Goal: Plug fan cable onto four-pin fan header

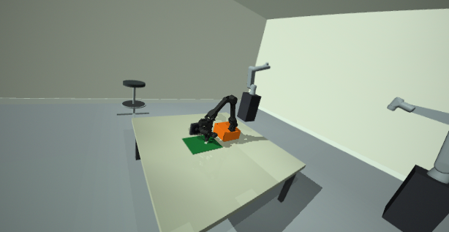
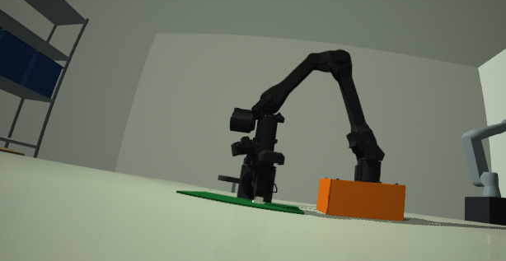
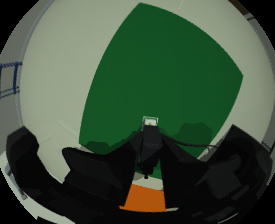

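My gripper tip is 1 cm past the fan cable plug and 1 cm below it. From my gripper tip the other things lie so: black fan (3 cm ahead, 18 cm to the right, 2 cm above); then green board (3 cm ahead, 1 cm to the right, 5 cm below).
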